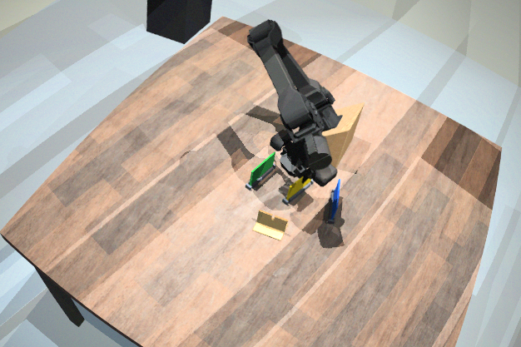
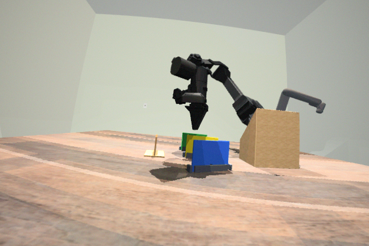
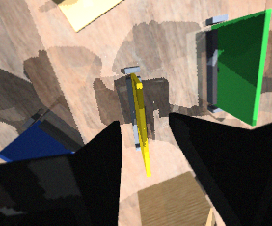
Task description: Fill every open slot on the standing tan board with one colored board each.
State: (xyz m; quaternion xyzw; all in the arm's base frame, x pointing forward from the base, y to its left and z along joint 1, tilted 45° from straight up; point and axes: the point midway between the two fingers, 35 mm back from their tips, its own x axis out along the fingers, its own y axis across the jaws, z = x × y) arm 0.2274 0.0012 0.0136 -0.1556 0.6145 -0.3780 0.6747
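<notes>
Now: the yellow board 6 cm below my gripper tip, 2 cm behind it and 1 cm to the left of it. From my gripper tip the other things lie so: tan board (12 cm ahead, 6 cm below, 1 cm to the right); then blue board (12 cm to the left, 6 cm below, 2 cm behind); then green board (11 cm to the right, 6 cm below, 2 cm behind).
</notes>
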